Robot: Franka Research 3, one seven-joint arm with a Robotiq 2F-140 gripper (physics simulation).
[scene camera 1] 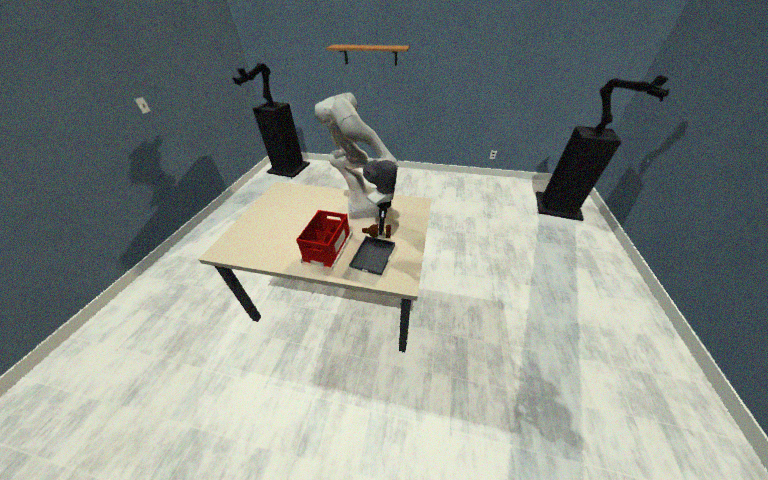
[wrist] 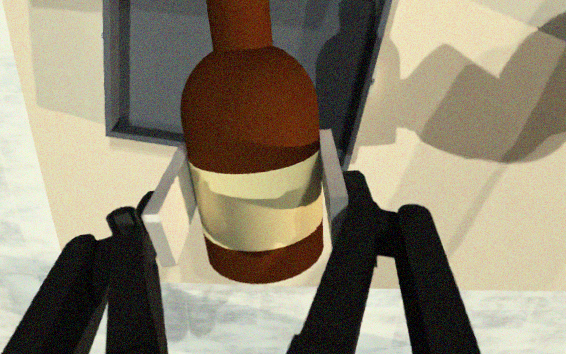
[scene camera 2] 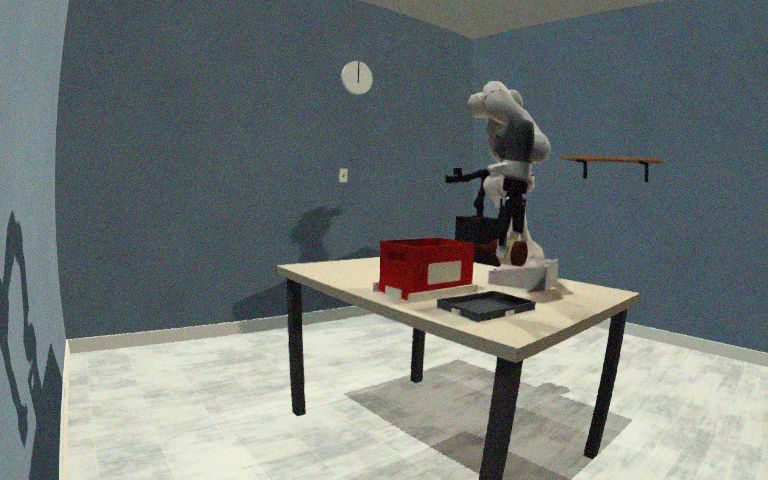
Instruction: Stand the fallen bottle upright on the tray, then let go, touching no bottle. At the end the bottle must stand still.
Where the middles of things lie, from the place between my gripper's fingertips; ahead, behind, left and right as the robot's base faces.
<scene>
I see the brown bottle (scene camera 2: 516, 254) 2 cm to the right of my hand and 1 cm above it.
</scene>
